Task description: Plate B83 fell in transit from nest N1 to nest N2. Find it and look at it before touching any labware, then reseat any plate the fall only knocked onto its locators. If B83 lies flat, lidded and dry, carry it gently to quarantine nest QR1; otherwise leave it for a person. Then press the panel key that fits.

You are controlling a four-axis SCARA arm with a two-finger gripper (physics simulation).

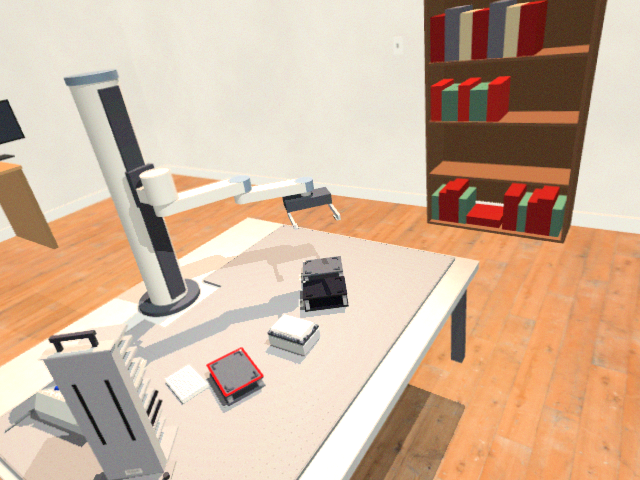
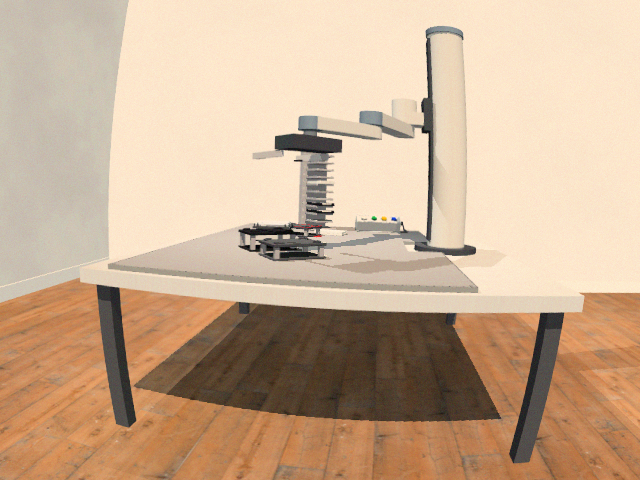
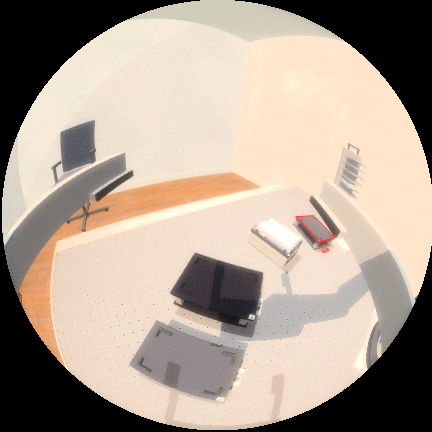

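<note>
My gripper is open and empty, high above the far end of the mat. Below it stand a grey-topped nest and a black-topped nest, both bare on top. A pale box bears a white plate-like piece; its exact seating is unclear. A red-rimmed nest has a bare top. A flat white piece lies beside it; whether plate or lid is unclear. Labels are unreadable. The key panel has green, yellow and blue keys.
A tall grey storage rack with several shelves stands near the panel. The arm's column stands at the table's side. A small red piece lies near the red-rimmed nest. A bookcase stands beyond the table.
</note>
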